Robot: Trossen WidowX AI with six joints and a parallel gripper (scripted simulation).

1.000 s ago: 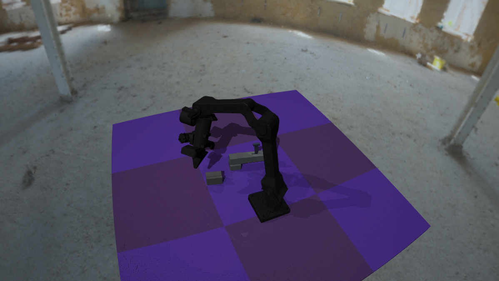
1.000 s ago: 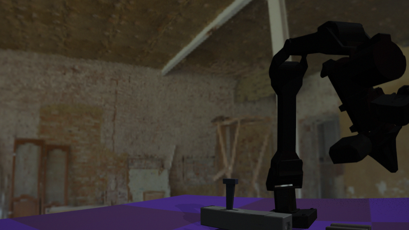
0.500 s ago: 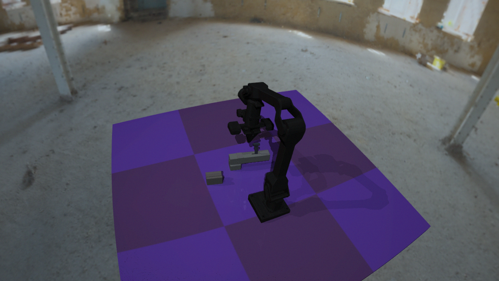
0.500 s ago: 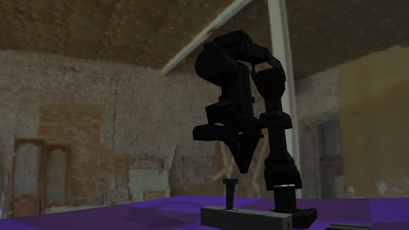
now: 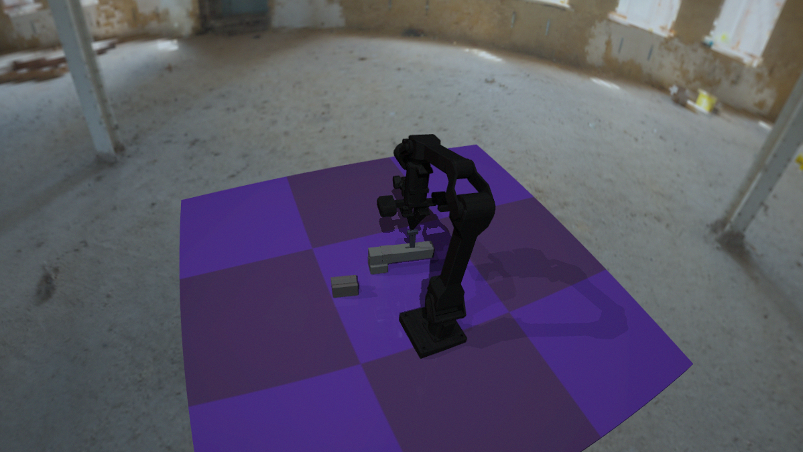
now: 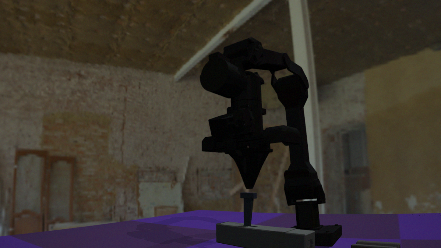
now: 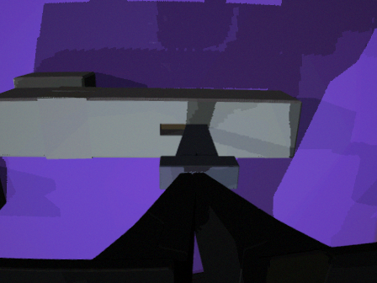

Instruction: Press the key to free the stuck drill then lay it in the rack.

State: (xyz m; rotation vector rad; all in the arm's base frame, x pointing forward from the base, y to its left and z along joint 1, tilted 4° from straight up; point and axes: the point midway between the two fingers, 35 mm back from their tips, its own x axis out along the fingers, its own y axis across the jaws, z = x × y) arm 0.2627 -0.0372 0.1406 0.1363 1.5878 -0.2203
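Now: the dark key 4 cm below my gripper tip. Round my gripper tip: grey housing block (9 cm below, 3 cm to the left, 1 cm ahead); then drill (8 cm below, 5 cm to the left, 1 cm ahead); then rack (21 cm to the left, 12 cm below, 3 cm behind).
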